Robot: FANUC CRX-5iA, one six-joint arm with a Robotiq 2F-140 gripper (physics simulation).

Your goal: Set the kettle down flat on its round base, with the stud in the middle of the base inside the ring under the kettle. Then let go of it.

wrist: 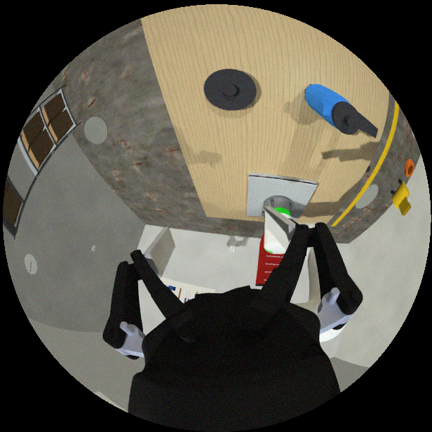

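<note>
The blue kettle point(327, 105) is at the upper right of the wrist view, on the wooden table top. A dark round part and a dark handle show toward its lower right; whether it is upright or tilted I cannot tell. The ring under it is hidden. The round dark base point(218, 93) lies flat on the table to the left of the kettle, clearly apart from it, with its small stud in the middle. My gripper point(217, 227) is open and empty, its fingers wide apart, low in the view and away from both the kettle and the base.
A grey metal plate point(256, 192) under the arm's mount lies at the table's near end. A red cabinet point(260, 267) stands below it. A yellow stripe point(377, 167) runs along the right side. A yellow object point(401, 197) and an orange one point(409, 165) are farther right.
</note>
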